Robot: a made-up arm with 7 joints.
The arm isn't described. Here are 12 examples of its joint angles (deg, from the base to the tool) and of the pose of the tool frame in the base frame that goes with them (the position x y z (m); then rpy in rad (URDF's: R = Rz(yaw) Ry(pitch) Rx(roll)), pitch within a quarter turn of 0, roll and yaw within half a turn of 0).
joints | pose
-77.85 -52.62 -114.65 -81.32 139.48 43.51 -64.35 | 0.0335 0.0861 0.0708 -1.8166 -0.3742 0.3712
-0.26 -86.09 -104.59 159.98 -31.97 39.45 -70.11 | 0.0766 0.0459 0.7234 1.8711 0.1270 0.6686
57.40 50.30 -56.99 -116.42 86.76 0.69 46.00 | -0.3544 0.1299 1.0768 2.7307 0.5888 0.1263
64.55 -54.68 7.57 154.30 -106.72 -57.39 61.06 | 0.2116 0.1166 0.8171 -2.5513 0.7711 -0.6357
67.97 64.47 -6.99 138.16 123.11 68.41 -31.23 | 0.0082 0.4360 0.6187 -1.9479 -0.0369 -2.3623
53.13 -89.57 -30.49 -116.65 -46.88 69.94 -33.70 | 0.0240 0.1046 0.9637 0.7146 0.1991 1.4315
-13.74 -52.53 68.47 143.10 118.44 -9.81 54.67 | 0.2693 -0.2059 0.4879 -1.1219 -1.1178 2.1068
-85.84 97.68 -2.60 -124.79 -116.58 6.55 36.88 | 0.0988 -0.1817 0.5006 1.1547 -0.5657 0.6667
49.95 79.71 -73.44 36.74 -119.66 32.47 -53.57 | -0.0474 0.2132 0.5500 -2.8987 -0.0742 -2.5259
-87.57 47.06 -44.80 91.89 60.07 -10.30 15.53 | -0.1296 -0.0537 0.8211 1.5627 0.4972 1.4204
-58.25 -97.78 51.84 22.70 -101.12 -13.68 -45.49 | 0.2525 0.1377 0.4466 -1.5225 -0.5733 -2.0529
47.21 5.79 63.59 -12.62 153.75 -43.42 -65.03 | -0.3376 -0.2515 0.8020 2.3314 -0.8776 -0.1552
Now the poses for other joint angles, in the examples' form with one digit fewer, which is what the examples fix.
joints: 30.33 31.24 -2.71 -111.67 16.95 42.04 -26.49
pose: -0.058 0.197 0.738 -1.684 -0.625 -2.285
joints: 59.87 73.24 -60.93 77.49 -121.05 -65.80 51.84
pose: -0.157 0.262 0.698 0.883 0.961 -2.255
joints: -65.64 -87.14 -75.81 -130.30 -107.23 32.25 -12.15
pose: 0.039 0.087 0.257 3.067 -0.246 2.139
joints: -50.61 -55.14 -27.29 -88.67 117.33 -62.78 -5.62
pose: -0.006 0.532 0.557 -0.451 -0.318 -1.185
